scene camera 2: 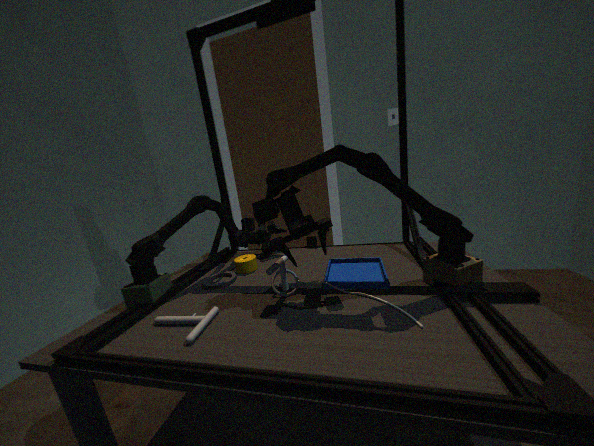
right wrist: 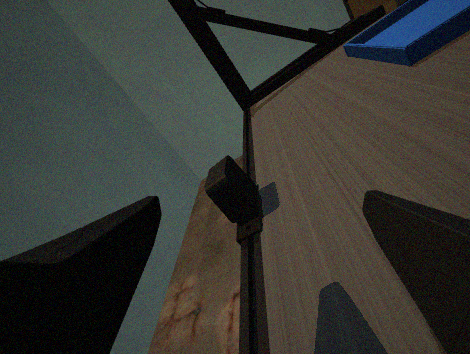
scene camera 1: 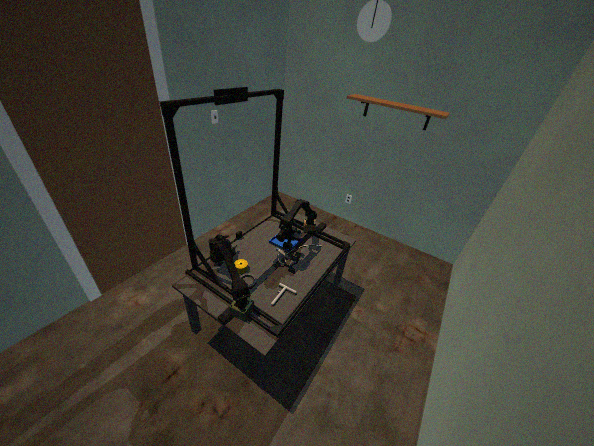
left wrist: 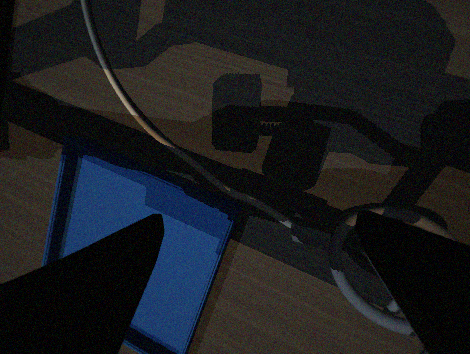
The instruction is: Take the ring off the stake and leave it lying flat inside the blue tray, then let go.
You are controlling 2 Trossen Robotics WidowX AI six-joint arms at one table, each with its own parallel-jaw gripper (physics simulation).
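Places are measured from the left arm's base along level axes (x up, y left, z back), in millimetres.
Where they show: left gripper, fingertip midpoint: [scene camera 2: 311, 261] [scene camera 1: 291, 245] [left wrist: 259, 221]; right gripper, fingertip midpoint: [right wrist: 260, 203] [scene camera 1: 233, 240]; left arm's base, link origin: [scene camera 2: 451, 258] [scene camera 1: 310, 222]; right arm's base, link origin: [scene camera 2: 146, 280] [scene camera 1: 241, 303].
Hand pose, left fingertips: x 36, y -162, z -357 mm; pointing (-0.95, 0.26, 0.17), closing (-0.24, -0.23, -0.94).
Note:
Things, the pixels of their top centre, and the offset from my left fingertips. "pt": a spot on its surface instead.
- pale ring, surface spot: [left wrist: 361, 303] pt dx -54, dy -82, dz -41 mm
- pale stake, top centre: [scene camera 2: 278, 260] dx +2, dy -65, dz -83 mm
- blue tray, top centre: [left wrist: 119, 258] [scene camera 2: 354, 268] [scene camera 1: 286, 239] dx -86, dy -37, dz +170 mm
- thin curved cable, surface spot: [left wrist: 117, 87] [scene camera 2: 379, 299] pt dx -102, dy +129, dz +129 mm
- yellow cylinder, top centre: [scene camera 2: 245, 258] [scene camera 1: 240, 263] dx -58, dy -345, dz -156 mm
- grey coil, top centre: [scene camera 2: 219, 278] [scene camera 1: 247, 279] dx -93, dy -288, dz -267 mm
- white T-shaped piece, top centre: [scene camera 2: 177, 320] [scene camera 1: 281, 295] dx -88, dy -62, dz -383 mm
A pale ring [scene camera 2: 273, 283] [left wrist: 361, 303] stands upright around a pale stake [scene camera 2: 284, 276] at the middle of the table in scene camera 2. The blue tray [scene camera 2: 356, 272] [left wrist: 110, 200] [scene camera 1: 281, 242] [right wrist: 400, 30] lies flat to the right of it, with no ring inside. My left gripper [scene camera 2: 309, 259] [left wrist: 259, 221] is open and empty, pointing down above the gap between ring and tray; one finger covers part of the ring in the left wrist view. My right gripper [right wrist: 260, 203] is open and empty, behind and left of the left one in scene camera 2, where its fingers are hard to make out.
A thin curved cable [scene camera 2: 372, 296] [left wrist: 117, 87] runs beside the tray. A yellow cylinder [scene camera 1: 241, 263] [scene camera 2: 246, 263] and a grey coil [scene camera 2: 227, 283] lie at the left. A white T-shaped piece [scene camera 1: 278, 296] [scene camera 2: 200, 326] lies front left. The two arms cross close together over the middle.

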